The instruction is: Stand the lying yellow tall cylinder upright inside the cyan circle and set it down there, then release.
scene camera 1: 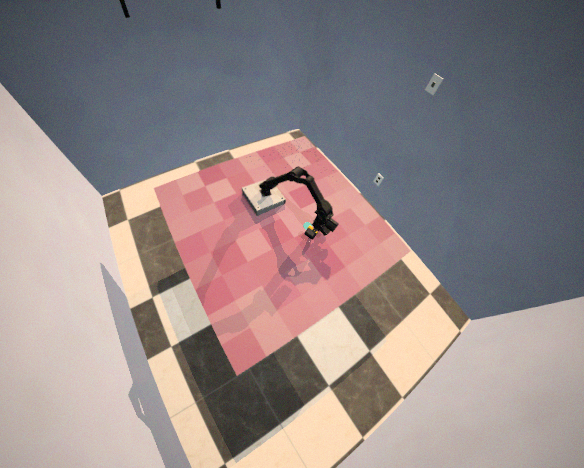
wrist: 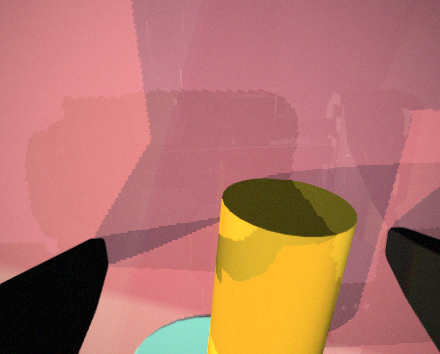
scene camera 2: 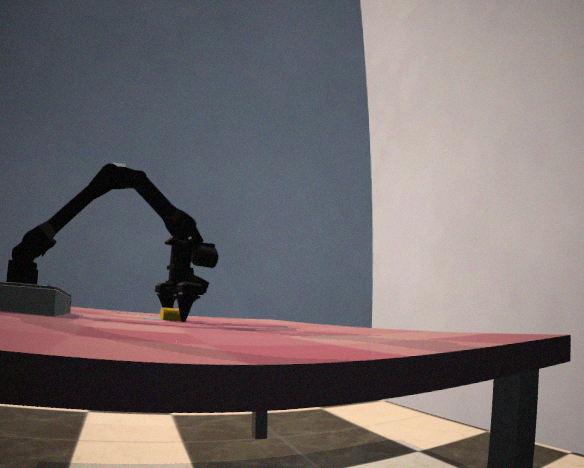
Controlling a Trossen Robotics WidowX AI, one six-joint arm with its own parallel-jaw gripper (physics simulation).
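Pixels of known places: gripper, fingertip midpoint: point(scene camera 1: 313, 232) point(wrist: 246, 246) point(scene camera 2: 175, 320); arm's base at its link origin: point(scene camera 1: 265, 192) point(scene camera 2: 20, 287).
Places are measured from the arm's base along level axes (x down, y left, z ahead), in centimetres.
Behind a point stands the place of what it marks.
Observation:
The yellow tall cylinder point(scene camera 1: 310, 228) {x 2.0, y 16.7, z 35.0 cm} point(scene camera 2: 169, 314) {x 3.4, y 15.6, z 35.4 cm} point(wrist: 277, 285) {x 1.8, y 18.7, z 38.1 cm} lies on its side on the pink table top. In the wrist view its dark end face points up the view, and its lower part runs out of the bottom edge. The cyan circle point(scene camera 1: 307, 226) point(wrist: 175, 337) is flat on the table beside and partly behind the cylinder; the rest of it is cut off or hidden. My gripper point(scene camera 1: 318, 231) {x 5.0, y 18.6, z 37.0 cm} point(scene camera 2: 175, 313) {x 5.0, y 18.6, z 37.0 cm} point(wrist: 246, 246) {x 5.0, y 18.6, z 37.0 cm} is open and low at the table, pointing down. Its fingers stand on either side of the cylinder, with gaps showing in the wrist view, and nothing is held.
The arm's base box point(scene camera 1: 263, 199) {x -0.4, y -3.6, z 5.4 cm} point(scene camera 2: 37, 299) {x 2.0, y -11.3, z 9.0 cm} stands on the pink table top point(scene camera 1: 240, 320) {x 5.1, y -41.5, z 69.8 cm} point(scene camera 2: 300, 350) {x 5.0, y -47.6, z 52.8 cm}, back from the gripper. The arm arches from it over to the cylinder. Shadows of the arm and gripper fall across the table around the cylinder.

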